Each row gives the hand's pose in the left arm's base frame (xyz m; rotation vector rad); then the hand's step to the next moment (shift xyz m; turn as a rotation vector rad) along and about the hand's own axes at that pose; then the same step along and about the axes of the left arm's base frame.
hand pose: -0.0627 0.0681 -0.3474 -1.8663 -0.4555 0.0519
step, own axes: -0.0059 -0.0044 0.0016 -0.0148 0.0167 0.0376
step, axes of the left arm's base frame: -0.0071 0.0007 0.0024 -0.0186 0.0245 -0.0310
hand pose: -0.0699 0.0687 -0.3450 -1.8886 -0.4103 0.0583
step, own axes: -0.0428 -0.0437 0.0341 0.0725 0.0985 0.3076
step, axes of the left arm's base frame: -0.0593 0.0305 0.0214 0.0196 0.2717 -0.1881
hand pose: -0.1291 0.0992 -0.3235 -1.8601 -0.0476 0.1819
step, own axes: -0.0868 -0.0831 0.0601 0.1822 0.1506 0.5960
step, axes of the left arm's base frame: -0.0897 0.0704 0.0711 0.0816 0.5435 -0.3302
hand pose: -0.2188 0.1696 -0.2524 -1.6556 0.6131 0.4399
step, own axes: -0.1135 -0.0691 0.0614 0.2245 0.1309 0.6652
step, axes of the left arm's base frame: -0.0434 0.0844 0.1115 0.1306 0.6073 -0.3523
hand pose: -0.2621 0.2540 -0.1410 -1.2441 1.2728 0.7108
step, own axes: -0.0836 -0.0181 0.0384 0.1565 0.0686 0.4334
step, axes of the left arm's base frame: 0.0095 0.0506 0.0783 0.1028 0.3892 -0.2346
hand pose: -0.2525 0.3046 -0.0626 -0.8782 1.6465 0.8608
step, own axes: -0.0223 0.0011 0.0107 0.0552 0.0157 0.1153
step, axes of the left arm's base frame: 0.0082 0.0128 0.0196 0.0269 0.1005 -0.0759
